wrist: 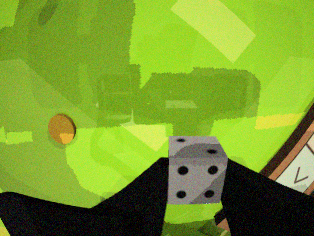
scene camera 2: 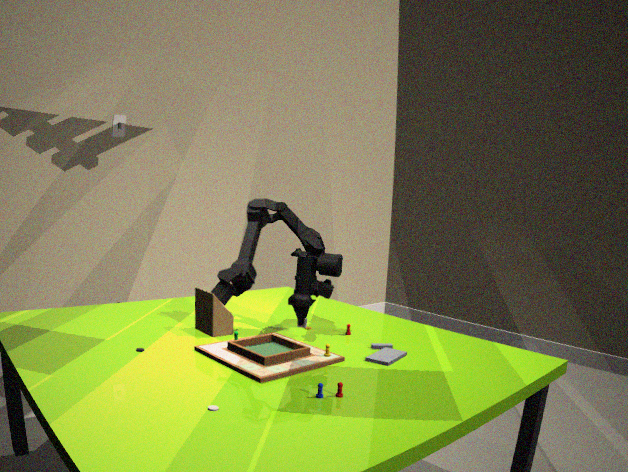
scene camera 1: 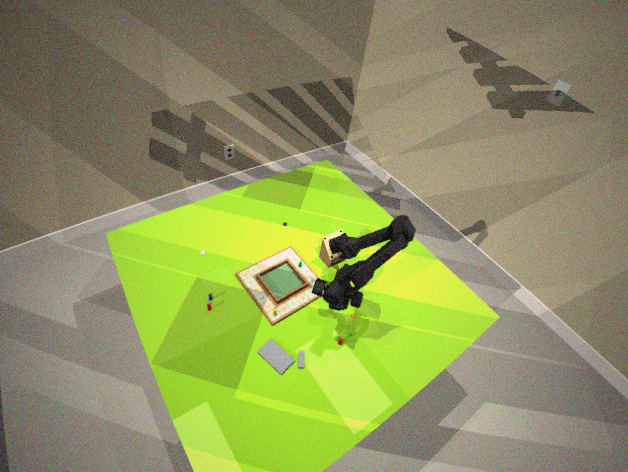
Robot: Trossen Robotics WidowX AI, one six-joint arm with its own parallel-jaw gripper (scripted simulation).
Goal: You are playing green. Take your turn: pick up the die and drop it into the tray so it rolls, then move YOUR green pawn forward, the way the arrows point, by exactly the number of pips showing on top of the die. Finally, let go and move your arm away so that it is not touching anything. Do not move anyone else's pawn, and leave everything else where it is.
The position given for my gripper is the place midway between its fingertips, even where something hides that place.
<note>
My gripper (scene camera 2: 302, 323) carries a white die (wrist: 197, 163). I also see a wooden-rimmed tray (scene camera 1: 282, 280).
My gripper also shows in the wrist view (wrist: 192, 165).
</note>
